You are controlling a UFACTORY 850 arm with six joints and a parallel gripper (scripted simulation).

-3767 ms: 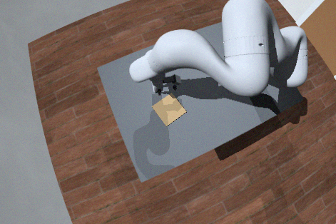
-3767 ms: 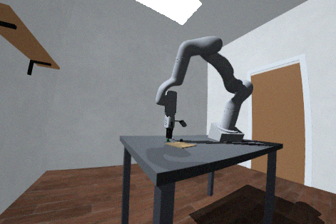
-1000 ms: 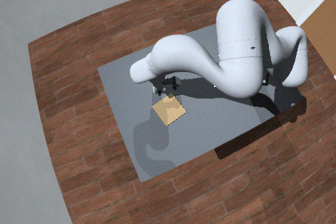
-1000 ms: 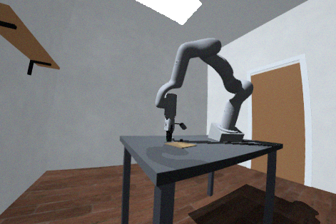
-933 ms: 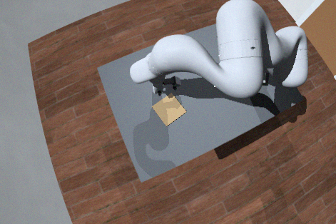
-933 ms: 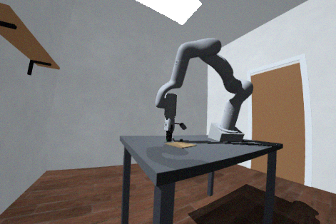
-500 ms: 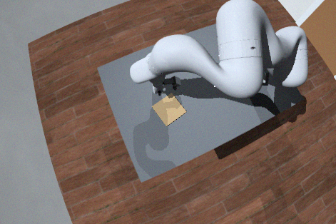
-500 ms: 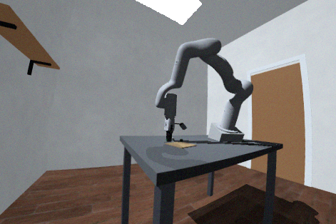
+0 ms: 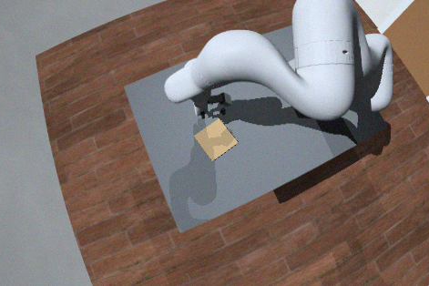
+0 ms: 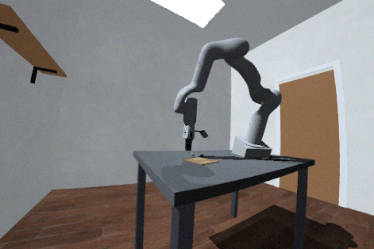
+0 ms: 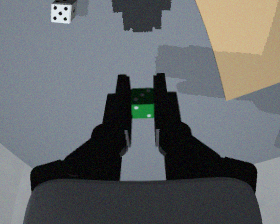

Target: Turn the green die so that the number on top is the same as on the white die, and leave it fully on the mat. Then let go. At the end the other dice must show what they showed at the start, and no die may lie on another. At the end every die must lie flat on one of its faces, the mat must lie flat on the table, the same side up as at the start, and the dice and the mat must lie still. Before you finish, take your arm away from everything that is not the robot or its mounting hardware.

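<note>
My hand is 10 mm past the mat, 130 mm to the right of it and 60 mm above it. From my hand the other things lie so: green die (10 mm ahead, 10 mm below); then black die (100 mm behind, 20 mm to the left, 60 mm below); then white die (60 mm behind, 40 mm to the right, 60 mm below).
</note>
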